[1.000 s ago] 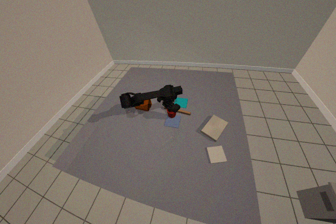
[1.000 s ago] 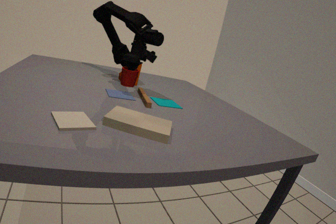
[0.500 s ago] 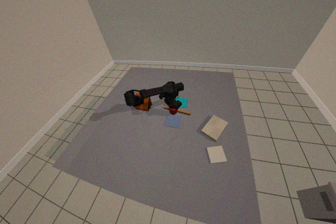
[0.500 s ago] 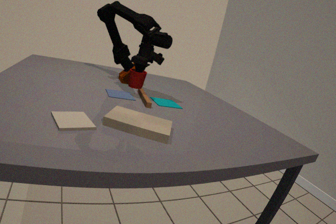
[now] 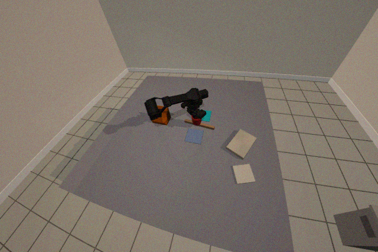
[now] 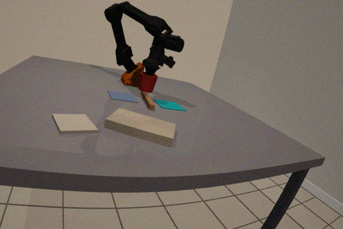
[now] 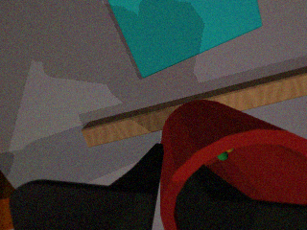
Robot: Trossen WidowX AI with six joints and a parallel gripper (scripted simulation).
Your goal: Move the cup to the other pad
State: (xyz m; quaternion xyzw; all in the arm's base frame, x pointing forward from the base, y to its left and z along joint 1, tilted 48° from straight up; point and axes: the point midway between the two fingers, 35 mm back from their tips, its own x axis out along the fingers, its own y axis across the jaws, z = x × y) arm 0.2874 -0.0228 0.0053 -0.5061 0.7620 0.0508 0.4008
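Right now my gripper tip is 90 mm to the right of the teal pad, 80 mm above it and 60 mm short of it. Round my gripper tip: blue-grey pad 110 mm to the right, 80 mm below, 10 mm ahead; wooden stick 70 mm below, 40 mm ahead, 10 mm to the right; red cup 20 mm to the right, 20 mm ahead.
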